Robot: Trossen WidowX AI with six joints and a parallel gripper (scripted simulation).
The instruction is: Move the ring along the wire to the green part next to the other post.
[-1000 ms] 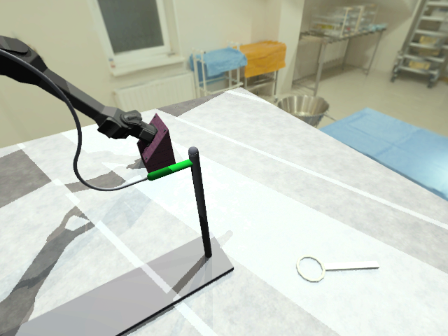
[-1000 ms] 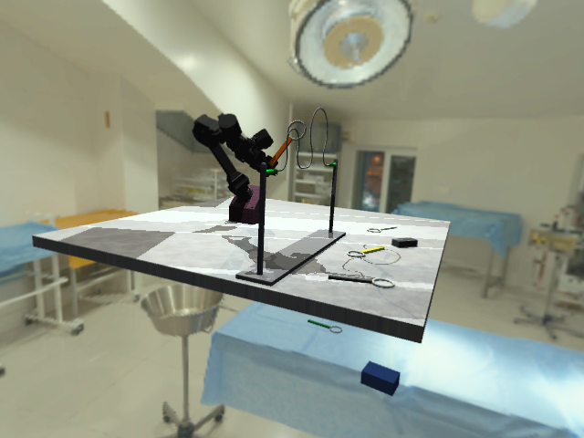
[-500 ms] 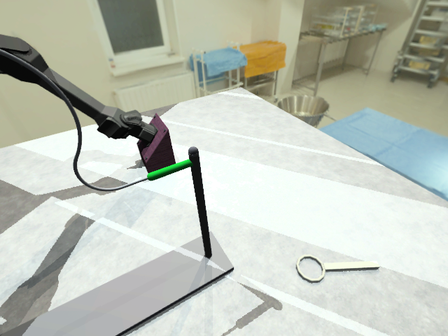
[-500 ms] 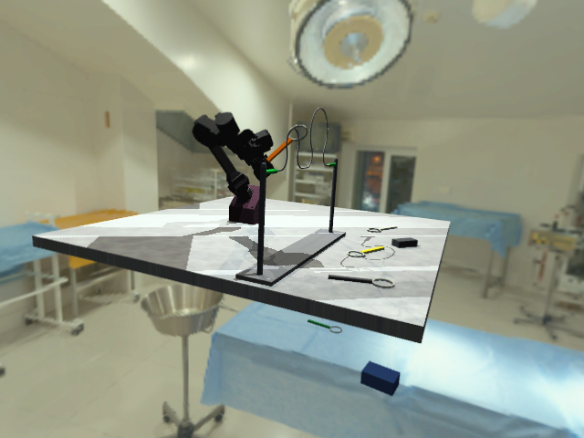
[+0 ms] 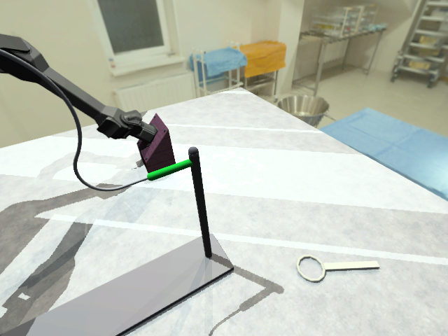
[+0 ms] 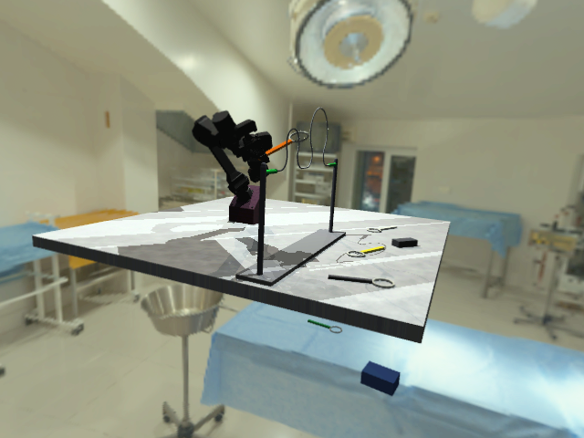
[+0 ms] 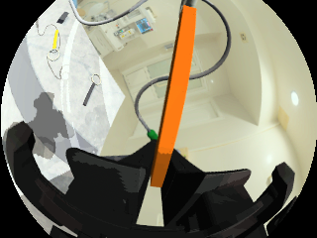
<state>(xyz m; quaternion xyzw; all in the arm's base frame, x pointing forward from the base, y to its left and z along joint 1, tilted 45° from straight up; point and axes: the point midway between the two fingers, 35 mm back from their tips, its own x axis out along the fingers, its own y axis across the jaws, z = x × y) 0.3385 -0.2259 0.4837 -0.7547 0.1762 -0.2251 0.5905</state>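
My gripper tip is now 8 cm to the right of the ring with orange handle, 5 cm below it and 2 cm short of it. Also, from my gripper tip: black block (48 cm to the left, 36 cm ahead, 30 cm below).
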